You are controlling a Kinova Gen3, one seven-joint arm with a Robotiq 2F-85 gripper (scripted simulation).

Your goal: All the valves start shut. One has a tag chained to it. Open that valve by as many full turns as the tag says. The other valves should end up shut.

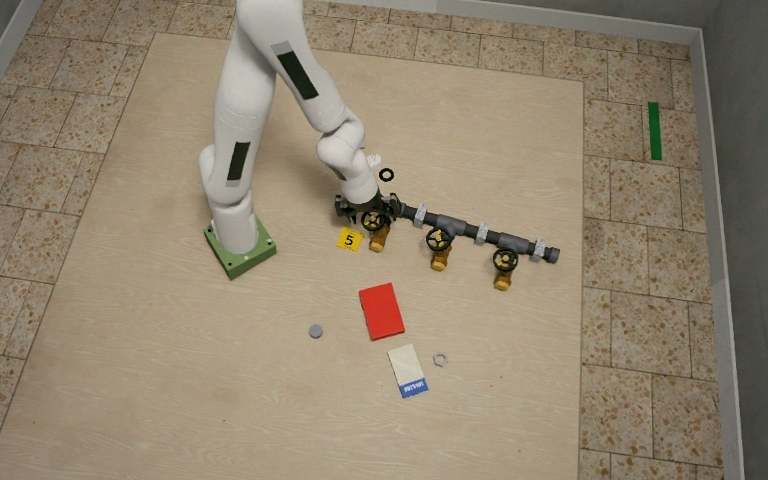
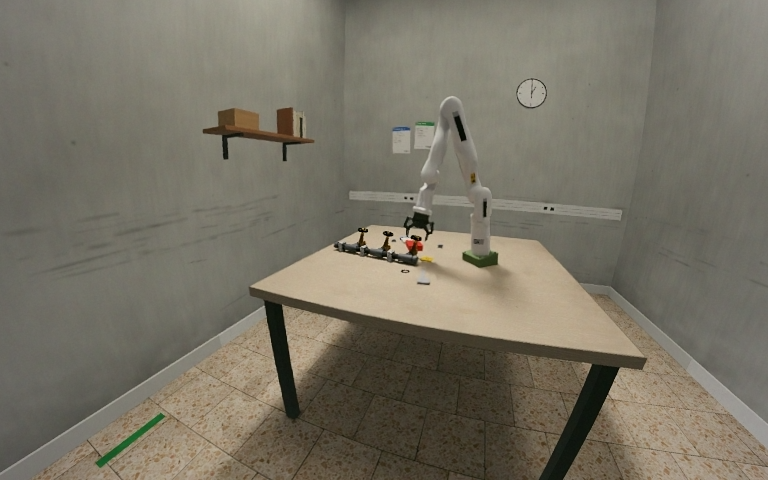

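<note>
There's a red block (image 1: 382,313) that I can see, and my gripper (image 1: 373,220) is there too.
</note>
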